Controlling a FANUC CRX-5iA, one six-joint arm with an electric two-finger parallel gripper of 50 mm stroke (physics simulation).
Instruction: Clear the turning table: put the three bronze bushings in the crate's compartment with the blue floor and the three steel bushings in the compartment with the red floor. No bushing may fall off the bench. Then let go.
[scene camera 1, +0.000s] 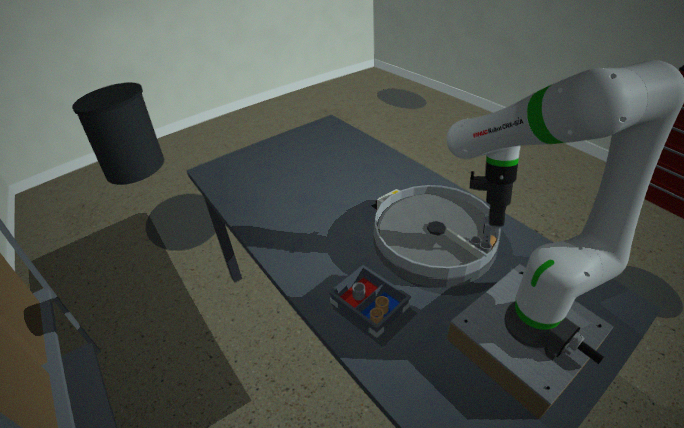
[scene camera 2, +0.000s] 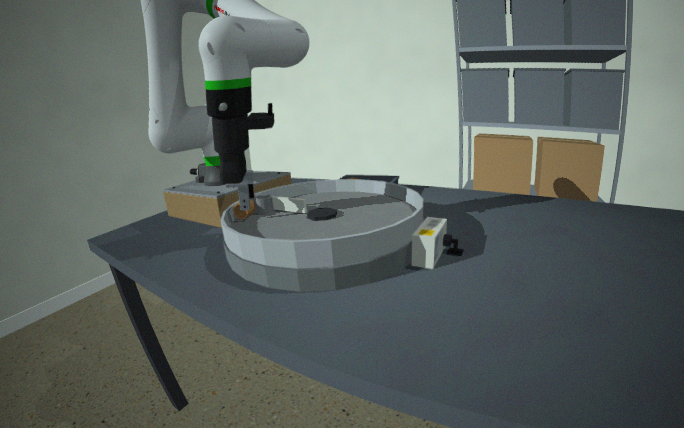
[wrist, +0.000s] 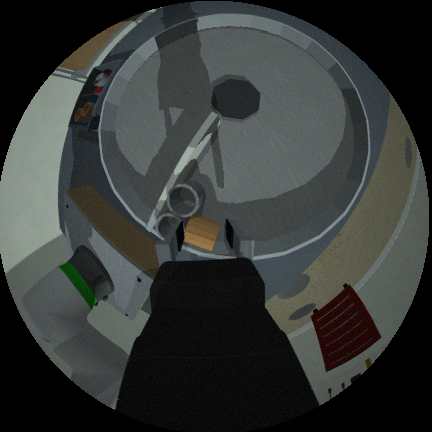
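My gripper is open over the turning table, near its rim. A bronze bushing lies on its side on the table, between the open fingers in the wrist view and not gripped. Two steel bushings stand beside it near the white bar: one steel bushing is nearer the hub, the other steel bushing is by the rim, beside a finger. In the crate, a steel bushing is on the red floor and two bronze bushings are on the blue floor.
A white bar runs from the dark hub towards the table's rim. A white box stands outside the rim. The robot's base plate is close to the turning table and the crate.
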